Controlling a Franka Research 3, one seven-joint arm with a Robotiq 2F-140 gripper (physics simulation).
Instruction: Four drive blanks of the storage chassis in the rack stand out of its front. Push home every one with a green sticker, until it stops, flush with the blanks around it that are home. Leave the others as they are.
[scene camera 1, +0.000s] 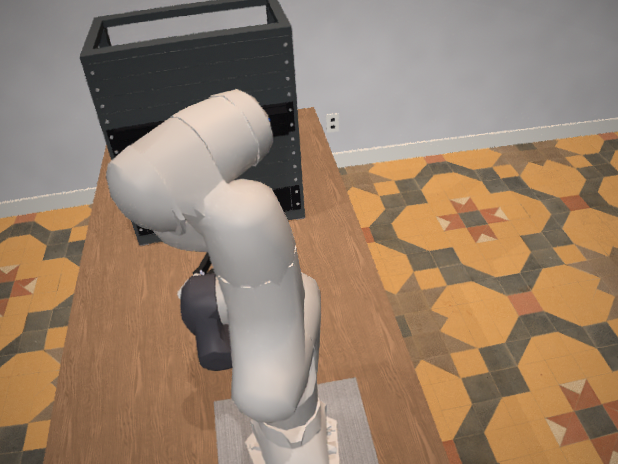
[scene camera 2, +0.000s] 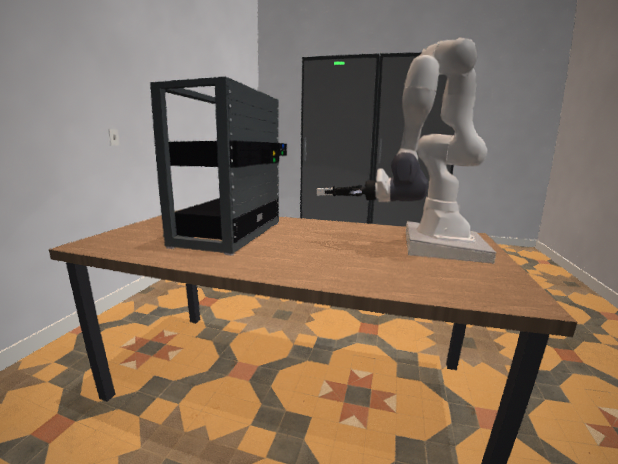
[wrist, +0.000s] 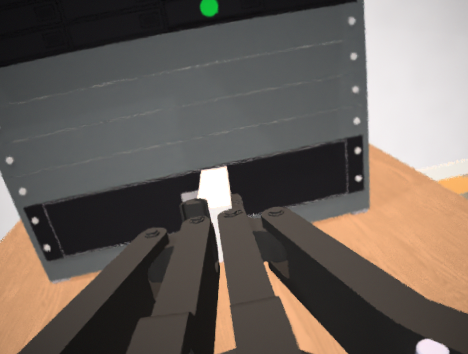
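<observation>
The storage chassis (scene camera 1: 282, 120) (scene camera 2: 250, 151) (wrist: 110, 30) is a black band in the rack (scene camera 1: 190, 36) (scene camera 2: 226, 175) (wrist: 345, 205). In the scene camera 2 view, drive blanks with a blue sticker (scene camera 2: 283, 146) and a green sticker (scene camera 2: 282, 153) stand out at its far end. Nearer are a yellow sticker (scene camera 2: 274, 153) and another green sticker (scene camera 2: 274, 160); how far their blanks stand out is unclear. One green sticker (wrist: 209, 7) shows at the wrist view's top. My gripper (scene camera 2: 321, 191) (wrist: 217, 189) is shut and empty, lower than the chassis and apart from the rack front. The arm hides most of the chassis in scene camera 1.
A lower black unit (scene camera 1: 288, 200) (scene camera 2: 250, 222) (wrist: 300, 175) with a pale label sits at the rack's bottom, below grey panels (wrist: 175, 100). The rack stands on the wooden table (scene camera 1: 125, 310) (scene camera 2: 325, 270) (wrist: 415, 215). Dark cabinets (scene camera 2: 337, 125) stand behind the table.
</observation>
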